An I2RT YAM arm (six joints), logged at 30 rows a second.
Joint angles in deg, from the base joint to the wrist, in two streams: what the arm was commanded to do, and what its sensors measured. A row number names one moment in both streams.
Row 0, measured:
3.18 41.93 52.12 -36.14 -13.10 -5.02
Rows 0 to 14, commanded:
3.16 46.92 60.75 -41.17 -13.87 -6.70
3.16 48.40 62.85 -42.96 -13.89 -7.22
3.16 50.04 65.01 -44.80 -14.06 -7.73
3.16 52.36 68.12 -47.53 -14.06 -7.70
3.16 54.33 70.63 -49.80 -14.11 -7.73
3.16 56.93 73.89 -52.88 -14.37 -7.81
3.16 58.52 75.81 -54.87 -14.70 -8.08
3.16 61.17 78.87 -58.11 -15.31 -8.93
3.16 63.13 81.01 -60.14 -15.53 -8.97
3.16 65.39 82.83 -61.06 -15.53 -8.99
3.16 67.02 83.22 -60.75 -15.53 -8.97
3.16 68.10 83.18 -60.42 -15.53 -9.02
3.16 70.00 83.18 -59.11 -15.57 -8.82
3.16 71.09 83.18 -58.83 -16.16 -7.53
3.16 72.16 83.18 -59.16 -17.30 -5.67
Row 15, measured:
3.18 68.95 82.02 -59.42 -14.57 -7.81
